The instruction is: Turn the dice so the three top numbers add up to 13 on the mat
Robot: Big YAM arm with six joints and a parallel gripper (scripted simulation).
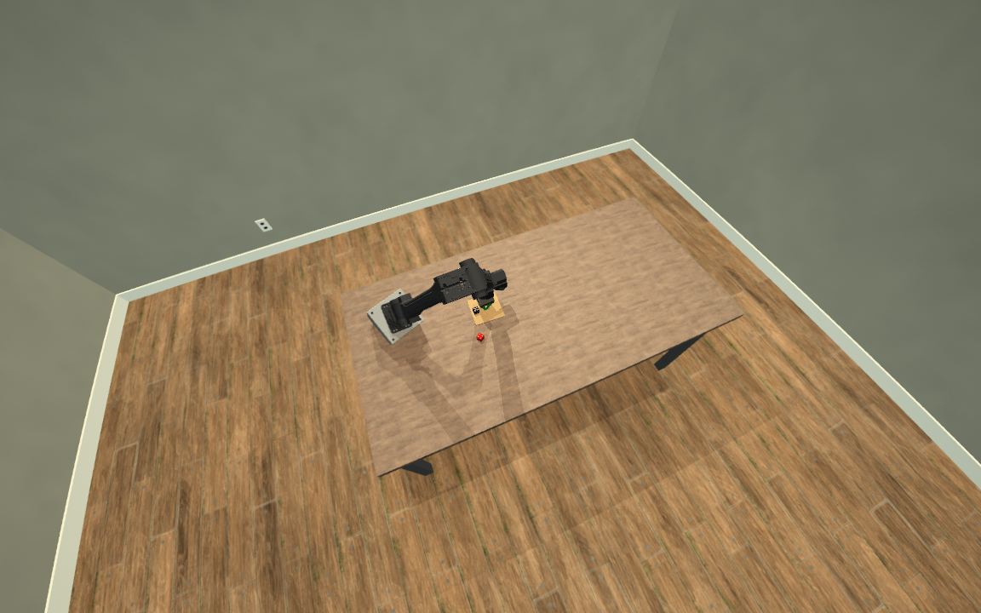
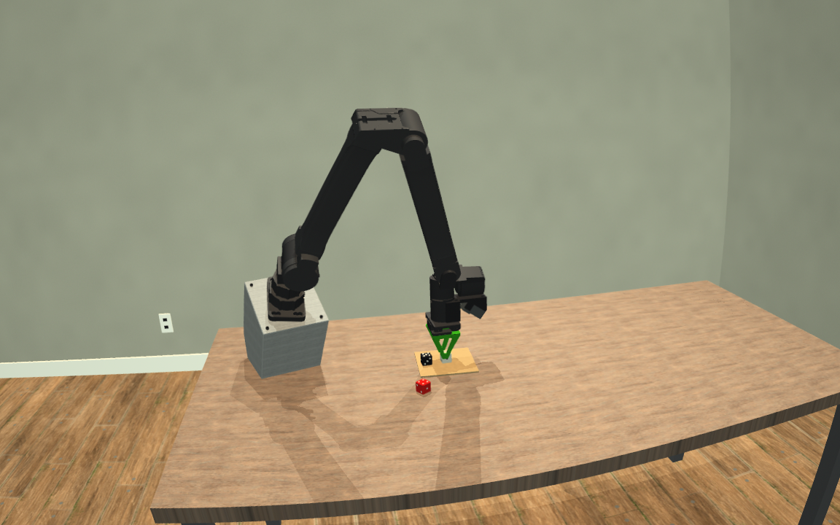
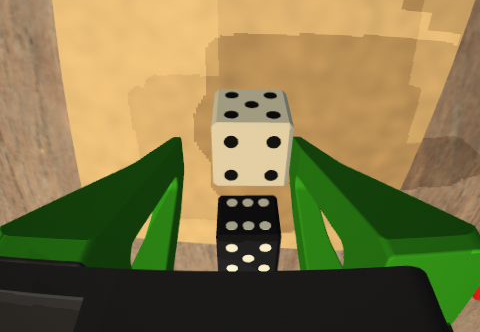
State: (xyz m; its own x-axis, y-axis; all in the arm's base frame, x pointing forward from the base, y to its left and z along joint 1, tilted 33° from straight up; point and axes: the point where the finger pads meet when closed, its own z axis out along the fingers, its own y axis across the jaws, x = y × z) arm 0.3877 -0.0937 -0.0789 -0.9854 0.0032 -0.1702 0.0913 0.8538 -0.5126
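My gripper is now 1 cm to the left of the white die and 1 cm above it. The rest, counted from my hand: tan mat: 2 cm below, 1 cm to the right; black die: 4 cm behind, 1 cm below; red die: 13 cm to the right, 9 cm behind, 1 cm below.
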